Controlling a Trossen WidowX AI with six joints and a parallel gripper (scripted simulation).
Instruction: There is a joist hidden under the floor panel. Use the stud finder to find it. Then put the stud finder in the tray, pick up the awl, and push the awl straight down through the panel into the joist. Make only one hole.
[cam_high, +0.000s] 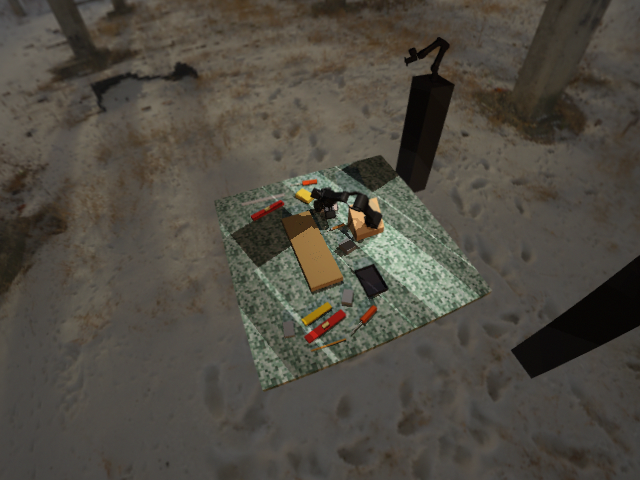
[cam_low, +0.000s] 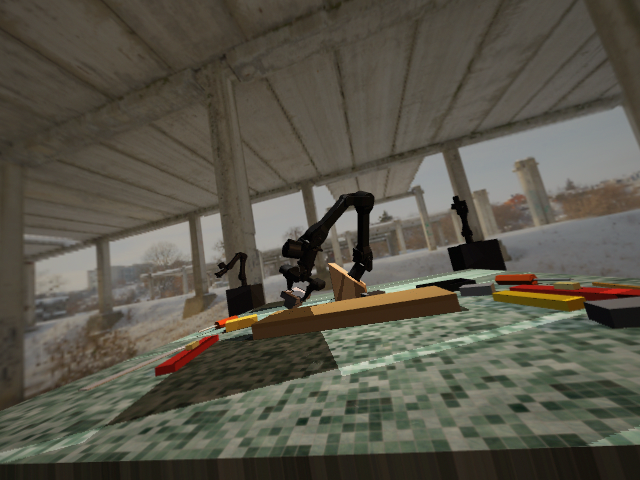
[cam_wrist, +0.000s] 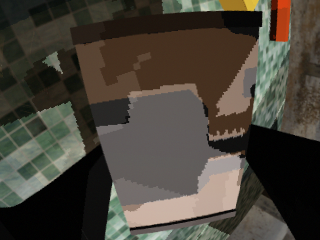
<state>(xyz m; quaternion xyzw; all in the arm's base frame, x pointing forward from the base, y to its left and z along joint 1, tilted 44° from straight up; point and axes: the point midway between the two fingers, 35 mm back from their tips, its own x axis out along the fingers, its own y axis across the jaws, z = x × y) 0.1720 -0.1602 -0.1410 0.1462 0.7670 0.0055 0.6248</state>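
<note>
My gripper tip is now 13 cm to the right of the orange-handled awl, 6 cm above it and 3 cm short of it. Also, from my gripper tip: yellow block: 20 cm to the right, 8 cm ahead, 5 cm below; then stud finder: 2 cm to the right, 2 cm below, 1 cm ahead; then black tray: 55 cm to the left, 5 cm below.
</note>
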